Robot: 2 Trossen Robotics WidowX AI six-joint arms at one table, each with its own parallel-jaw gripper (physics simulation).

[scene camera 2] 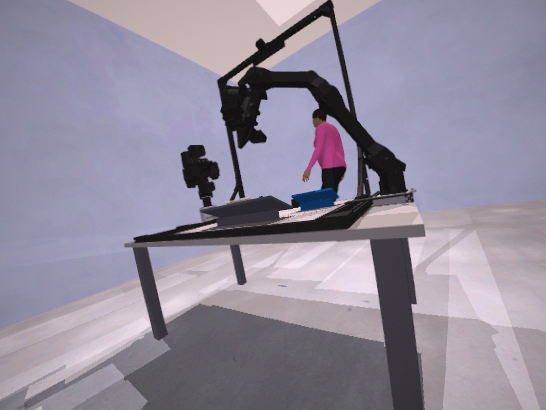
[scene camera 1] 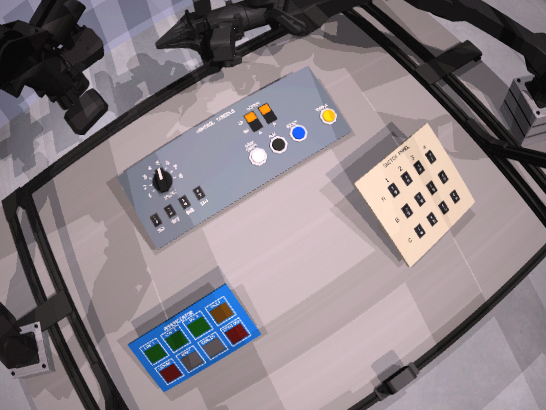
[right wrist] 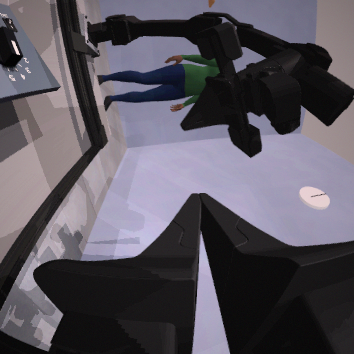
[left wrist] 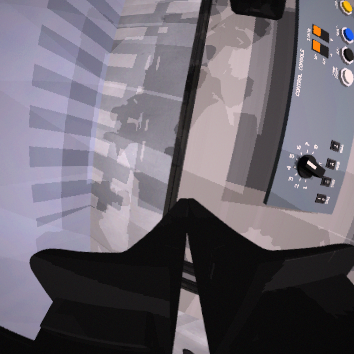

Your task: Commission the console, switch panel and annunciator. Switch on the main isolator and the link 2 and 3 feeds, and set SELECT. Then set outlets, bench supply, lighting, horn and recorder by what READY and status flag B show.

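Frame: origin at the left arm's base, x ahead, y left, z up, level; centimetres.
Seen in the pictures: left gripper, fingertip midpoint: [scene camera 2: 239, 148] [scene camera 1: 82, 90] [right wrist: 181, 127] [left wrist: 185, 204]; right gripper, fingertip midpoint: [scene camera 2: 211, 161] [scene camera 1: 155, 46] [right wrist: 197, 199]; left arm's base, link origin: [scene camera 2: 394, 193] [scene camera 1: 24, 350] [right wrist: 91, 34]; right arm's base, link origin: [scene camera 2: 207, 206] [scene camera 1: 542, 93].
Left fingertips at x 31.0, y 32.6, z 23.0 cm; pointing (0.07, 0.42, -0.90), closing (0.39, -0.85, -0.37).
Pixels of each thing's top centre, then the offset from my left fingertips to it. "spot": a spot on its surface instead.
- grey control console, top centre: [scene camera 1: 228, 137] [left wrist: 335, 76] [scene camera 2: 239, 200] dx +20.8, dy -9.2, dz -15.7 cm
- black selector knob, top centre: [right wrist: 18, 41] [left wrist: 315, 167] [scene camera 1: 159, 176] dx +7.5, dy -11.7, dz -15.7 cm
- blue annunciator, top centre: [scene camera 1: 185, 332] [scene camera 2: 312, 191] dx +4.5, dy -38.5, dz -17.6 cm
- black frame, surface spot: [scene camera 1: 145, 107] [left wrist: 187, 120] spot: dx +6.1, dy +11.1, dz -23.9 cm
The grey control console [scene camera 1: 220, 150] [scene camera 2: 250, 206] [left wrist: 310, 110] [right wrist: 35, 80] has a black selector knob [scene camera 1: 161, 180] [left wrist: 309, 166] pointing near 5, and several small black switches below it. Both status flags [scene camera 1: 257, 117] [left wrist: 320, 40] show orange in their upper halves. White, black, blue and yellow buttons sit to the right. The cream switch panel [scene camera 1: 387, 205] carries rows of black rockers; their positions are too small to tell. The blue annunciator [scene camera 1: 134, 345] [scene camera 2: 315, 199] has dark, apparently unlit windows. My left gripper [scene camera 2: 242, 145] [left wrist: 185, 204] [right wrist: 181, 127] and right gripper [scene camera 1: 160, 45] [right wrist: 200, 196] are shut, empty and away from the panels.
A black frame [scene camera 1: 145, 107] [left wrist: 186, 110] runs round the table top. An overhead gantry [scene camera 2: 295, 32] stands over the table. A person in pink [scene camera 2: 330, 145] stands behind it; a person in green and blue [right wrist: 165, 82] shows in the right wrist view.
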